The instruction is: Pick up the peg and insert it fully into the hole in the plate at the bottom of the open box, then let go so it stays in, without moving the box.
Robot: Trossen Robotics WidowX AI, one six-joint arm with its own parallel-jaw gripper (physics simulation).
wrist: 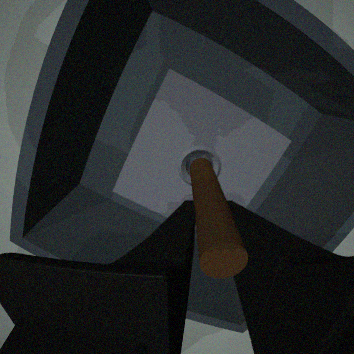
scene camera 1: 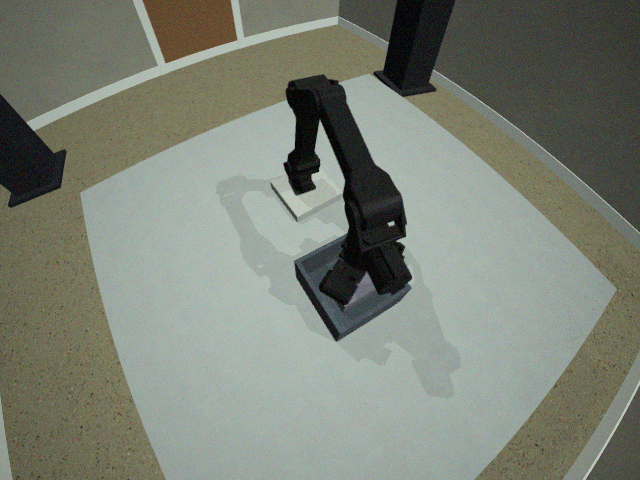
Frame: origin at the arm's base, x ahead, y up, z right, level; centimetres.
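Where they show: gripper, between the fingertips: [wrist: 206,209] [scene camera 1: 350,272]; arm's base, origin of its link: [scene camera 1: 302,184].
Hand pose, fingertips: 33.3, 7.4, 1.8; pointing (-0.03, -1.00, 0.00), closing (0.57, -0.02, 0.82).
Observation:
Things, the pixels of their top centre, and the offset from my fingertips, as dx, dy, dz. "spot": a spot on its surface instead. Level surfaces: height alone.
- brown cylindrical peg, centre of its top: [wrist: 221,262] +0.5, +4.1, -0.4
- hole, a spot on its surface: [wrist: 184,168] spot: -0.3, -4.5, -1.1
- pale square plate, centre of its top: [wrist: 199,167] [scene camera 1: 350,280] +0.4, -4.3, -0.4
- open dark blue-grey box, centre of its top: [wrist: 203,193] [scene camera 1: 353,274] +0.4, -0.6, -0.4
- pale mat, height of its surface: dy -10.4
A brown cylindrical peg [wrist: 216,227] is between the fingers of my gripper [wrist: 206,209] [scene camera 1: 364,283], which is shut on it. The peg's lower end shows in front of the hole [wrist: 184,168] in the wrist view, slightly right of the ring's middle; how far above the hole it is cannot be told. The pale square plate [wrist: 145,150] [scene camera 1: 365,292] lies at the bottom of the open dark blue-grey box [wrist: 29,150] [scene camera 1: 315,301]. The fingers reach down over the box. In the scene view the peg is hidden by the gripper.
The box walls stand around the plate and close to the gripper. The arm's foot stands on a white slab [scene camera 1: 301,209] behind the box. Dark pillars [scene camera 1: 413,46] [scene camera 1: 28,160] stand near the edges of the pale mat [scene camera 1: 206,361].

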